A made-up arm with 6 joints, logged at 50 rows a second.
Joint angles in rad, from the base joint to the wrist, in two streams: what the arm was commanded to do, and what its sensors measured. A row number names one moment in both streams.
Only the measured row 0 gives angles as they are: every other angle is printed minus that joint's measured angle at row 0.
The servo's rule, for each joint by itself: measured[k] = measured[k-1] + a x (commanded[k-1-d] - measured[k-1]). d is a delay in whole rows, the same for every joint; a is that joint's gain. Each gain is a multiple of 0.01, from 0.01 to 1. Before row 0 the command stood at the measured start. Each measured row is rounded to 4 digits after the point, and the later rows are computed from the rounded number. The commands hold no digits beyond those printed.
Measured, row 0:
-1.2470, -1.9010, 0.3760, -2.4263, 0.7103, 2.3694
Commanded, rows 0 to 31:
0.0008, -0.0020, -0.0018, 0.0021, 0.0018, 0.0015
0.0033, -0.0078, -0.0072, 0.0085, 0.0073, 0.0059
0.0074, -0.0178, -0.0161, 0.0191, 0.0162, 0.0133
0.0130, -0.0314, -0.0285, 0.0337, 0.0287, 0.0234
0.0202, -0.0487, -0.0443, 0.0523, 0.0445, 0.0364
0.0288, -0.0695, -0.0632, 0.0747, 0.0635, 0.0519
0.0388, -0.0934, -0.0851, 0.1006, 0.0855, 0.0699
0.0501, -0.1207, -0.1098, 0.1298, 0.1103, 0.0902
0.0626, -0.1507, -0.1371, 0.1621, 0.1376, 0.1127
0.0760, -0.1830, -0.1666, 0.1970, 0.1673, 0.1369
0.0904, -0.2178, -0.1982, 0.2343, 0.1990, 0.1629
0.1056, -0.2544, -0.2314, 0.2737, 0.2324, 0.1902
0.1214, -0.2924, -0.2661, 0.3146, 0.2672, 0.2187
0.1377, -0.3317, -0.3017, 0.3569, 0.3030, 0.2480
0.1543, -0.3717, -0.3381, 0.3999, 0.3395, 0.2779
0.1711, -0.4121, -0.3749, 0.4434, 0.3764, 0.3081
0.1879, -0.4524, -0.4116, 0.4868, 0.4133, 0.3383
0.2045, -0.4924, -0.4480, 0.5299, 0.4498, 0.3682
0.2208, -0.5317, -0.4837, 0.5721, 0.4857, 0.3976
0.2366, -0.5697, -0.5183, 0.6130, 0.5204, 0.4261
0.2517, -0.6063, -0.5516, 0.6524, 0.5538, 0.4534
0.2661, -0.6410, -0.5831, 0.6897, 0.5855, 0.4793
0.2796, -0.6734, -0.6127, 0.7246, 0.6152, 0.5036
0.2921, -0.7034, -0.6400, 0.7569, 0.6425, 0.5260
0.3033, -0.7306, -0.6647, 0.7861, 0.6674, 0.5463
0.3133, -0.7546, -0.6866, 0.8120, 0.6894, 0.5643
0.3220, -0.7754, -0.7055, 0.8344, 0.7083, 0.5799
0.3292, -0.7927, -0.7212, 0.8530, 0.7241, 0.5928
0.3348, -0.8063, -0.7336, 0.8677, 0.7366, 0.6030
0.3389, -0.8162, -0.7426, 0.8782, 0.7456, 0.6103
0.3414, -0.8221, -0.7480, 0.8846, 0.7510, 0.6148
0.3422, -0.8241, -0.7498, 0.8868, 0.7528, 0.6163
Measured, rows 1 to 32:
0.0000, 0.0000, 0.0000, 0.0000, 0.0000, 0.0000
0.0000, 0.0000, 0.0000, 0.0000, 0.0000, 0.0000
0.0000, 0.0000, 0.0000, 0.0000, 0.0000, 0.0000
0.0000, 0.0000, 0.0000, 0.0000, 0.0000, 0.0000
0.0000, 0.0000, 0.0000, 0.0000, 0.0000, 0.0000
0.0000, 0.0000, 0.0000, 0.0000, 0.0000, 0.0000
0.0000, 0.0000, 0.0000, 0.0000, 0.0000, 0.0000
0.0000, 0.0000, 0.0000, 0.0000, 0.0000, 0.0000
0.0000, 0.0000, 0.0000, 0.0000, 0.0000, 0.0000
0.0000, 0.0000, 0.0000, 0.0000, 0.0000, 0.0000
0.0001, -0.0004, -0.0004, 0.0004, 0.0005, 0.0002
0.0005, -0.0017, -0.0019, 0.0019, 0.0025, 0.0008
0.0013, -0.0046, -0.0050, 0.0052, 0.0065, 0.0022
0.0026, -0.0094, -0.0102, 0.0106, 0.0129, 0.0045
0.0045, -0.0165, -0.0177, 0.0185, 0.0221, 0.0080
0.0072, -0.0260, -0.0277, 0.0292, 0.0341, 0.0128
0.0107, -0.0381, -0.0403, 0.0428, 0.0490, 0.0191
0.0150, -0.0530, -0.0556, 0.0593, 0.0668, 0.0269
0.0202, -0.0706, -0.0735, 0.0788, 0.0873, 0.0363
0.0263, -0.0908, -0.0940, 0.1013, 0.1105, 0.0474
0.0334, -0.1137, -0.1169, 0.1266, 0.1362, 0.0601
0.0413, -0.1390, -0.1421, 0.1545, 0.1641, 0.0744
0.0501, -0.1666, -0.1694, 0.1849, 0.1940, 0.0903
0.0597, -0.1963, -0.1985, 0.2176, 0.2256, 0.1076
0.0701, -0.2279, -0.2292, 0.2522, 0.2586, 0.1263
0.0812, -0.2611, -0.2613, 0.2885, 0.2928, 0.1463
0.0929, -0.2955, -0.2944, 0.3262, 0.3277, 0.1674
0.1052, -0.3309, -0.3282, 0.3649, 0.3631, 0.1895
0.1179, -0.3670, -0.3624, 0.4043, 0.3987, 0.2124
0.1310, -0.4035, -0.3967, 0.4440, 0.4340, 0.2359
0.1443, -0.4400, -0.4308, 0.4836, 0.4687, 0.2598
0.1577, -0.4762, -0.4643, 0.5228, 0.5026, 0.2839
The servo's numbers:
d 10
a 0.11 0.18 0.22 0.19 0.29 0.11

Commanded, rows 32 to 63:
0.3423, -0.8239, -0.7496, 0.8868, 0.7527, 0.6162
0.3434, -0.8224, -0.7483, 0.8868, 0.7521, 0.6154
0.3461, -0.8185, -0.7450, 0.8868, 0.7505, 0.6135
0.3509, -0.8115, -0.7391, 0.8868, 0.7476, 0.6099
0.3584, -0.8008, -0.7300, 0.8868, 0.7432, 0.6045
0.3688, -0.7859, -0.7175, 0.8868, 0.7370, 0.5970
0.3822, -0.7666, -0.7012, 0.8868, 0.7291, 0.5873
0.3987, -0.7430, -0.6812, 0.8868, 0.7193, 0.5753
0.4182, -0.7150, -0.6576, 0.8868, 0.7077, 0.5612
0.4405, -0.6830, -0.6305, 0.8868, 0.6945, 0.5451
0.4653, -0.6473, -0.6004, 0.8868, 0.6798, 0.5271
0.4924, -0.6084, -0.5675, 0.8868, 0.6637, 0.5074
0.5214, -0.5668, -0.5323, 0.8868, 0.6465, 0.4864
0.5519, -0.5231, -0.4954, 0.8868, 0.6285, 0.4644
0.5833, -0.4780, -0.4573, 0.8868, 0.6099, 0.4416
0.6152, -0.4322, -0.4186, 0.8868, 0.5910, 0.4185
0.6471, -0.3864, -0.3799, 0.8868, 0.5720, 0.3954
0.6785, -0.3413, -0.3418, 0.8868, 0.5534, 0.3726
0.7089, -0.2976, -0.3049, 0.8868, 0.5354, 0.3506
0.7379, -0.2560, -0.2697, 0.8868, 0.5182, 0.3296
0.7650, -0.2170, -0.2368, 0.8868, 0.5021, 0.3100
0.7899, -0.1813, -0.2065, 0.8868, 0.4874, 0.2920
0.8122, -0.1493, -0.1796, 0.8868, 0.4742, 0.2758
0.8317, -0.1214, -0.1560, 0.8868, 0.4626, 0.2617
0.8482, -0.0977, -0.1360, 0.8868, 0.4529, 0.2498
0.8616, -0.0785, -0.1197, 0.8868, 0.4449, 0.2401
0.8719, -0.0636, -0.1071, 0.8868, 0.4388, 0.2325
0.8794, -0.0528, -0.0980, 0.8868, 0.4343, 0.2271
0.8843, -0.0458, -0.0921, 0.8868, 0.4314, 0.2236
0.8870, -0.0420, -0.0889, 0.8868, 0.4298, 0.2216
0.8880, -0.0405, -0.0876, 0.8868, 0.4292, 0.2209
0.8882, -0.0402, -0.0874, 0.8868, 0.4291, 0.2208
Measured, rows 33 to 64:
0.1711, -0.5117, -0.4969, 0.5611, 0.5353, 0.3081
0.1844, -0.5462, -0.5284, 0.5983, 0.5664, 0.3321
0.1975, -0.5794, -0.5584, 0.6340, 0.5957, 0.3557
0.2102, -0.6109, -0.5866, 0.6678, 0.6229, 0.3786
0.2225, -0.6405, -0.6128, 0.6995, 0.6477, 0.4007
0.2342, -0.6679, -0.6366, 0.7287, 0.6699, 0.4218
0.2453, -0.6928, -0.6579, 0.7551, 0.6892, 0.4417
0.2556, -0.7150, -0.6765, 0.7785, 0.7056, 0.4602
0.2650, -0.7343, -0.6922, 0.7987, 0.7188, 0.4772
0.2735, -0.7505, -0.7049, 0.8154, 0.7287, 0.4925
0.2811, -0.7637, -0.7147, 0.8290, 0.7357, 0.5061
0.2880, -0.7743, -0.7221, 0.8400, 0.7405, 0.5181
0.2944, -0.7823, -0.7271, 0.8489, 0.7434, 0.5286
0.3006, -0.7876, -0.7297, 0.8561, 0.7446, 0.5375
0.3070, -0.7900, -0.7298, 0.8619, 0.7442, 0.5449
0.3138, -0.7893, -0.7271, 0.8666, 0.7421, 0.5506
0.3213, -0.7852, -0.7214, 0.8704, 0.7383, 0.5546
0.3298, -0.7776, -0.7126, 0.8735, 0.7328, 0.5569
0.3395, -0.7663, -0.7005, 0.8760, 0.7255, 0.5574
0.3506, -0.7513, -0.6851, 0.8781, 0.7165, 0.5560
0.3632, -0.7326, -0.6665, 0.8798, 0.7059, 0.5528
0.3774, -0.7102, -0.6447, 0.8811, 0.6937, 0.5478
0.3932, -0.6844, -0.6200, 0.8822, 0.6800, 0.5410
0.4107, -0.6554, -0.5926, 0.8831, 0.6651, 0.5326
0.4297, -0.6235, -0.5628, 0.8838, 0.6491, 0.5226
0.4501, -0.5891, -0.5311, 0.8844, 0.6323, 0.5111
0.4718, -0.5526, -0.4978, 0.8849, 0.6148, 0.4984
0.4945, -0.5146, -0.4635, 0.8853, 0.5970, 0.4846
0.5181, -0.4755, -0.4286, 0.8856, 0.5791, 0.4699
0.5423, -0.4360, -0.3936, 0.8858, 0.5614, 0.4545
0.5668, -0.3966, -0.3591, 0.8860, 0.5442, 0.4386
0.5913, -0.3578, -0.3255, 0.8862, 0.5277, 0.4225

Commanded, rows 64 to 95:
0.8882, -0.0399, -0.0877, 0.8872, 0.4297, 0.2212
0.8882, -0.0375, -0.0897, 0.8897, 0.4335, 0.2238
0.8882, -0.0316, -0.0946, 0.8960, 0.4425, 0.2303
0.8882, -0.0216, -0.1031, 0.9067, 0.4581, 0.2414
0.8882, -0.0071, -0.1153, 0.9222, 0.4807, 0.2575
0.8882, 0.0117, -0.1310, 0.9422, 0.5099, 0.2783
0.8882, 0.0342, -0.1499, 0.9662, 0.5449, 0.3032
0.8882, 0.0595, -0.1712, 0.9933, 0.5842, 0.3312
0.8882, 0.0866, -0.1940, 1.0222, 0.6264, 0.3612
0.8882, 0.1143, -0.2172, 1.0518, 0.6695, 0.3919
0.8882, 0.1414, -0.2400, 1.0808, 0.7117, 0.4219
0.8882, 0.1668, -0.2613, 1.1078, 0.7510, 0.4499
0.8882, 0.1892, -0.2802, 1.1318, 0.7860, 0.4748
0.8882, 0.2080, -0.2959, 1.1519, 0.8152, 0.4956
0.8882, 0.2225, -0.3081, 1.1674, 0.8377, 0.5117
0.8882, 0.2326, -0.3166, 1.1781, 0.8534, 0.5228
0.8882, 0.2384, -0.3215, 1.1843, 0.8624, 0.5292
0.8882, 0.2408, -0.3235, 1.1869, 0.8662, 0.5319
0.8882, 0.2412, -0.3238, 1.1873, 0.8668, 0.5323
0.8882, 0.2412, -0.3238, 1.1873, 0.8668, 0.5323
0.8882, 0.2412, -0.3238, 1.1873, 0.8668, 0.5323
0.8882, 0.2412, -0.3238, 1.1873, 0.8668, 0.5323
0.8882, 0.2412, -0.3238, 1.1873, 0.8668, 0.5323
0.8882, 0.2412, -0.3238, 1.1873, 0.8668, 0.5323
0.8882, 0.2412, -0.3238, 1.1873, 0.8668, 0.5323
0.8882, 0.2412, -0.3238, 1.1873, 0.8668, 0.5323
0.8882, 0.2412, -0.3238, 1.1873, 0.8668, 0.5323
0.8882, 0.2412, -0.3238, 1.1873, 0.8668, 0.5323
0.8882, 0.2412, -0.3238, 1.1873, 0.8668, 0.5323
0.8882, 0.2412, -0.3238, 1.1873, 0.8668, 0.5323
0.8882, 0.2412, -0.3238, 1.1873, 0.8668, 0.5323
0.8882, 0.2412, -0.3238, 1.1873, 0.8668, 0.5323
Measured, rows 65 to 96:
0.6156, -0.3203, -0.2934, 0.8863, 0.5122, 0.4064
0.6394, -0.2845, -0.2632, 0.8864, 0.4978, 0.3905
0.6624, -0.2509, -0.2352, 0.8865, 0.4848, 0.3750
0.6843, -0.2199, -0.2098, 0.8866, 0.4732, 0.3602
0.7049, -0.1918, -0.1872, 0.8866, 0.4632, 0.3462
0.7241, -0.1668, -0.1676, 0.8866, 0.4548, 0.3331
0.7417, -0.1450, -0.1510, 0.8866, 0.4480, 0.3211
0.7577, -0.1265, -0.1373, 0.8866, 0.4427, 0.3102
0.7720, -0.1110, -0.1264, 0.8866, 0.4388, 0.3004
0.7848, -0.0983, -0.1178, 0.8866, 0.4360, 0.2916
0.7962, -0.0878, -0.1112, 0.8867, 0.4342, 0.2839
0.8063, -0.0787, -0.1065, 0.8873, 0.4340, 0.2773
0.8153, -0.0702, -0.1039, 0.8890, 0.4365, 0.2721
0.8233, -0.0615, -0.1037, 0.8924, 0.4428, 0.2687
0.8304, -0.0517, -0.1063, 0.8981, 0.4538, 0.2675
0.8368, -0.0403, -0.1117, 0.9065, 0.4701, 0.2687
0.8425, -0.0269, -0.1201, 0.9178, 0.4918, 0.2725
0.8475, -0.0113, -0.1313, 0.9321, 0.5186, 0.2790
0.8520, 0.0063, -0.1451, 0.9492, 0.5499, 0.2880
0.8560, 0.0257, -0.1610, 0.9687, 0.5846, 0.2994
0.8595, 0.0465, -0.1784, 0.9900, 0.6215, 0.3129
0.8627, 0.0682, -0.1966, 1.0124, 0.6591, 0.3280
0.8655, 0.0900, -0.2150, 1.0351, 0.6959, 0.3441
0.8680, 0.1112, -0.2328, 1.0573, 0.7305, 0.3608
0.8702, 0.1312, -0.2494, 1.0782, 0.7616, 0.3774
0.8722, 0.1495, -0.2642, 1.0972, 0.7882, 0.3934
0.8740, 0.1655, -0.2768, 1.1137, 0.8097, 0.4083
0.8756, 0.1791, -0.2871, 1.1276, 0.8261, 0.4219
0.8770, 0.1903, -0.2952, 1.1389, 0.8379, 0.4340
0.8782, 0.1995, -0.3015, 1.1481, 0.8463, 0.4448
0.8793, 0.2070, -0.3064, 1.1555, 0.8522, 0.4544
0.8803, 0.2132, -0.3102, 1.1615, 0.8564, 0.4630

